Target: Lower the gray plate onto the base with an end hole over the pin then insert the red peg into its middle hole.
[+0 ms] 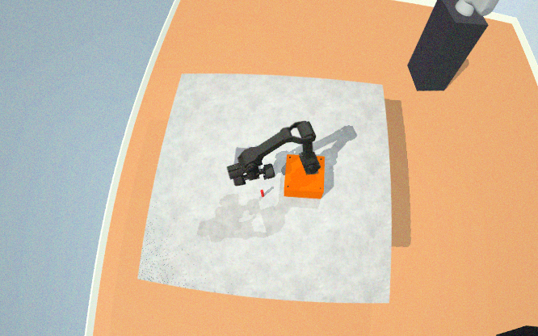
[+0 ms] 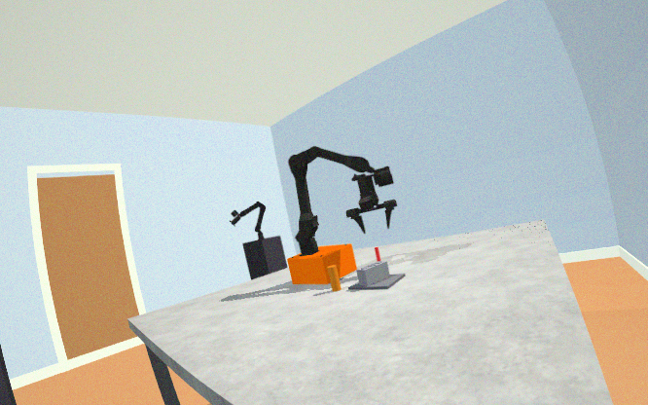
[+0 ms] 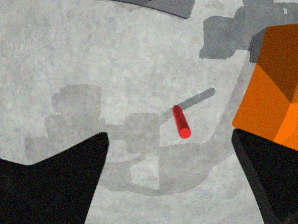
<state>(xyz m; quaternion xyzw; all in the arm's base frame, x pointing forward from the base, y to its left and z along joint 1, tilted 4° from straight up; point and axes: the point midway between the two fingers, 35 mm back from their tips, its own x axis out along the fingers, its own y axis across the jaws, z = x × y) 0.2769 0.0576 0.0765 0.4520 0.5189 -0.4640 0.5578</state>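
Right now my gripper tip is 3 cm past the red peg, 3 cm to the right of it and 10 cm above it. Round my gripper tip: gray base: 4 cm ahead, 17 cm to the right, 14 cm below; then gray plate: 3 cm ahead, 18 cm to the right, 10 cm below.
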